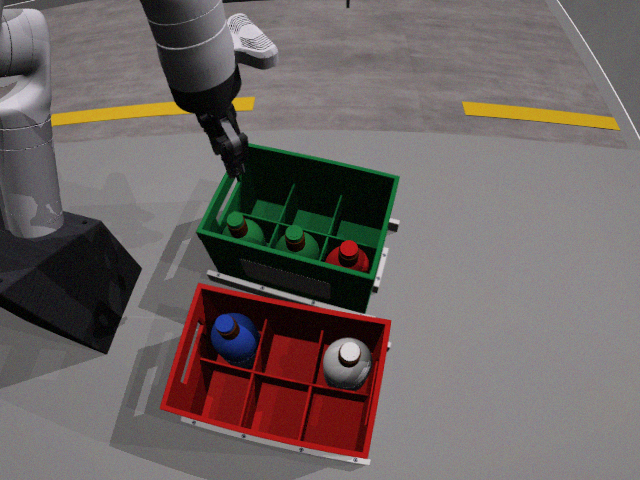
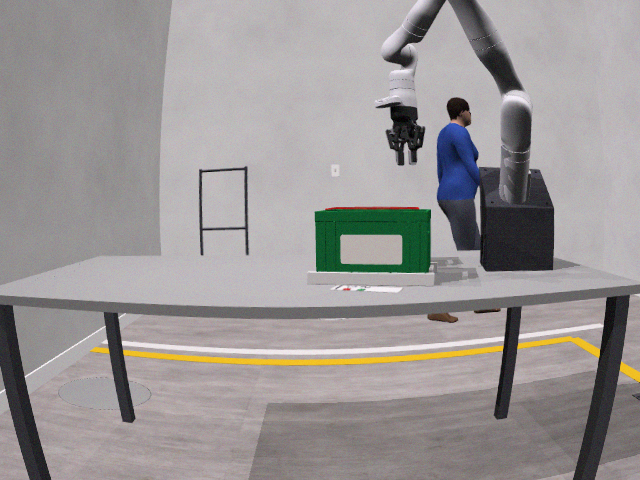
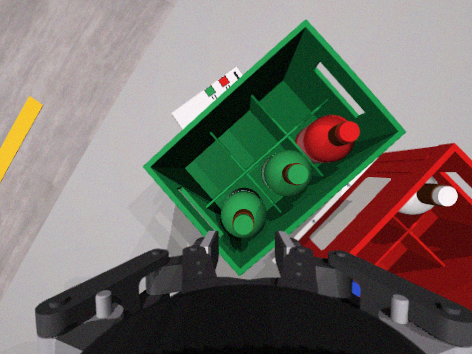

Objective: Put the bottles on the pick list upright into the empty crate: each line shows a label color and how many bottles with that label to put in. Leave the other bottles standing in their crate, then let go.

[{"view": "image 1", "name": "my gripper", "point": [229, 162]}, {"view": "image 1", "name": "red bottle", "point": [348, 255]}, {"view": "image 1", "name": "blue bottle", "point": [234, 336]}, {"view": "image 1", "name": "green bottle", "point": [238, 227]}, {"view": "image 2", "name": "my gripper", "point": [406, 165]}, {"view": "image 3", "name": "my gripper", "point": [246, 244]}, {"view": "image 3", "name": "red bottle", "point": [330, 138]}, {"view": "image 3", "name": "white bottle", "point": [431, 194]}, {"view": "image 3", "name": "green bottle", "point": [288, 173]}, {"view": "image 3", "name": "green bottle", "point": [243, 214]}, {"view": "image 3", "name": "pick list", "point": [190, 110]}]
